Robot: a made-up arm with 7 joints. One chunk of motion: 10 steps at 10 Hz.
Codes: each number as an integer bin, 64 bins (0 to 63) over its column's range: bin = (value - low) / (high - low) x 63, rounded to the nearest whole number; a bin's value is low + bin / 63 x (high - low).
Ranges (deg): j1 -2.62..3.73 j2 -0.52..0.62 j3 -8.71..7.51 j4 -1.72..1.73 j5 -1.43..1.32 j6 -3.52..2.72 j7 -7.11..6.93
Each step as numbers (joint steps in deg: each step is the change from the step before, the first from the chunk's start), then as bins.
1 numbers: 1.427 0.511 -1.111 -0.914 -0.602 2.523 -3.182
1 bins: 40 57 30 15 19 61 18
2 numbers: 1.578 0.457 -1.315 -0.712 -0.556 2.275 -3.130
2 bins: 42 54 29 18 20 59 18
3 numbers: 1.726 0.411 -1.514 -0.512 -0.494 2.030 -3.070
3 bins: 43 51 28 22 21 56 18
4 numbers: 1.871 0.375 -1.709 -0.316 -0.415 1.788 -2.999
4 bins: 45 49 27 26 23 54 18
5 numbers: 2.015 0.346 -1.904 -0.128 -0.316 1.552 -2.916
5 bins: 46 48 26 29 26 51 19
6 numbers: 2.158 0.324 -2.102 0.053 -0.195 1.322 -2.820
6 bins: 47 47 26 32 28 49 19
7 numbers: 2.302 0.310 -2.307 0.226 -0.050 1.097 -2.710
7 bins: 49 46 25 36 32 47 20
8 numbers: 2.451 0.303 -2.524 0.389 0.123 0.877 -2.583
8 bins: 50 45 24 39 36 44 20
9 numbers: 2.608 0.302 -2.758 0.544 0.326 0.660 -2.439
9 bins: 52 45 23 41 40 42 21
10 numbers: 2.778 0.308 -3.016 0.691 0.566 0.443 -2.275
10 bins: 54 46 22 44 46 40 22
